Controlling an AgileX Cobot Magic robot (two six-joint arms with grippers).
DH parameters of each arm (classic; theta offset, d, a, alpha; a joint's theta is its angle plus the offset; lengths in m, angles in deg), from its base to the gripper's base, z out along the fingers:
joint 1: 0 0.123 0 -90
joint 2: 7.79 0 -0.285 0
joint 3: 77.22 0 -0.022 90
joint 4: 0 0.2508 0 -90
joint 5: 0 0 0.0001 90
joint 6: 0 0.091 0 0
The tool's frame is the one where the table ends.
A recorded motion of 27 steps. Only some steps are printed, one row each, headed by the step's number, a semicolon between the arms.
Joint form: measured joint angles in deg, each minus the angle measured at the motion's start. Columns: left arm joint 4, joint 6, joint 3, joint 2, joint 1, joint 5; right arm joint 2, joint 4, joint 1, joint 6, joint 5, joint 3.
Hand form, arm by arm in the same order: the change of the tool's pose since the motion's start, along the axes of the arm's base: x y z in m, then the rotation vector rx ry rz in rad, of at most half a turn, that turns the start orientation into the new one. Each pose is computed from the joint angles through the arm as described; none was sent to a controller.
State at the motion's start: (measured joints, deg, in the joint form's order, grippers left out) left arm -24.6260 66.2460 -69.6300 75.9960 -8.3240 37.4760; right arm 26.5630 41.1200 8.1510 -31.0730 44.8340 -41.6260
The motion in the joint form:
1: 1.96 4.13 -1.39 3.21 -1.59 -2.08; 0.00 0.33 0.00 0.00 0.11 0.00
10: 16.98 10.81 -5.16 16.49 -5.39 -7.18; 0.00 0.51 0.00 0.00 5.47 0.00
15: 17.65 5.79 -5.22 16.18 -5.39 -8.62; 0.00 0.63 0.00 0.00 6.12 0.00
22: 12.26 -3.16 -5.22 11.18 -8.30 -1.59; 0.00 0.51 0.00 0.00 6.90 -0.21
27: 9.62 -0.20 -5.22 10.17 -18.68 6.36; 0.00 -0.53 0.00 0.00 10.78 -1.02
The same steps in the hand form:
1: 0.0150 -0.0080 -0.0074 0.0870 -0.0329 -0.0561; -0.0002 0.0003 0.0001 0.0047 0.0021 0.0032
10: 0.0701 -0.0279 -0.0622 0.4413 -0.0412 -0.2143; -0.0052 0.0036 -0.0060 -0.0233 0.0690 0.0623
15: 0.0709 -0.0273 -0.0583 0.3859 -0.0465 -0.1519; -0.0059 0.0041 -0.0066 -0.0251 0.0773 0.0702
22: 0.0401 -0.0439 -0.0346 0.1873 0.0486 -0.1173; -0.0069 0.0043 -0.0065 -0.0312 0.0831 0.0778
27: 0.0015 -0.0993 -0.0364 0.2142 0.1339 -0.3709; -0.0115 0.0051 -0.0074 -0.0690 0.1159 0.1120

